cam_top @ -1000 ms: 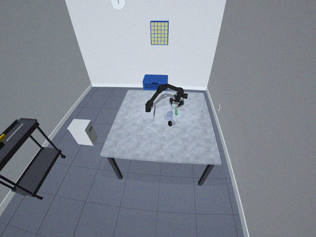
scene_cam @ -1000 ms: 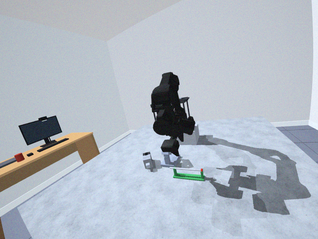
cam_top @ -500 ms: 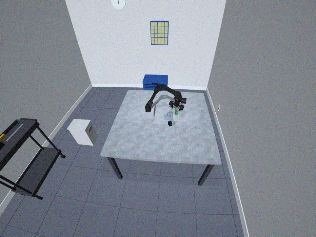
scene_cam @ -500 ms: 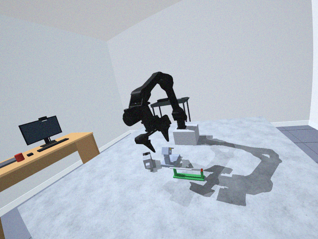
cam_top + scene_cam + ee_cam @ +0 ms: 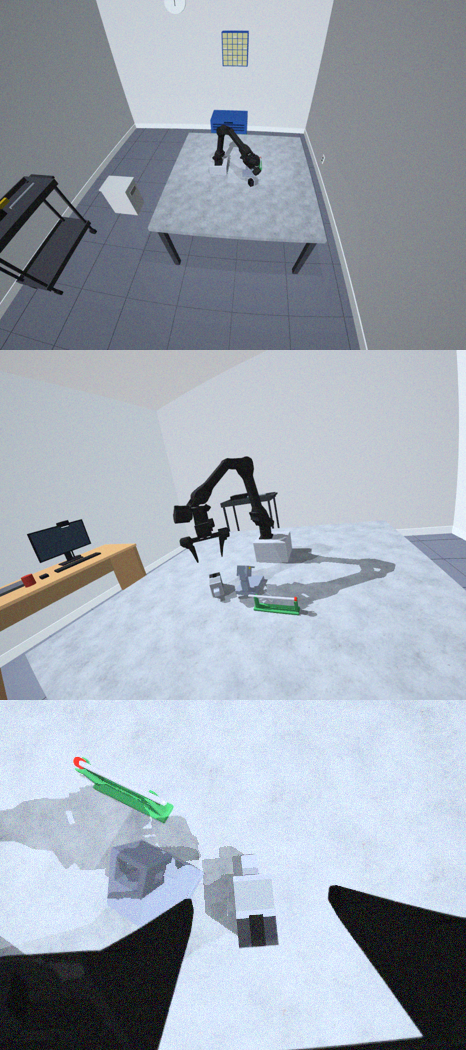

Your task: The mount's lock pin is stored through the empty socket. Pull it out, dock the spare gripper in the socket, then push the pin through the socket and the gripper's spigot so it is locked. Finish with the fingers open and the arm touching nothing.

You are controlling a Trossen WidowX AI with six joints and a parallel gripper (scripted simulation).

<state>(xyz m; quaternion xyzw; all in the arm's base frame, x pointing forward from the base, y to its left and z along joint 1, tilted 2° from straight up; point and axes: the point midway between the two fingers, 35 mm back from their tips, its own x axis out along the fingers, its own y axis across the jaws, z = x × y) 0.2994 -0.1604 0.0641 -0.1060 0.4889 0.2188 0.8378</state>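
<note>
Right now my gripper tip is 11 cm above the spare gripper. Round my gripper tip: green cradle: 8 cm ahead, 24 cm to the left, 12 cm below; then mount: 3 cm behind, 12 cm to the left, 9 cm below.
</note>
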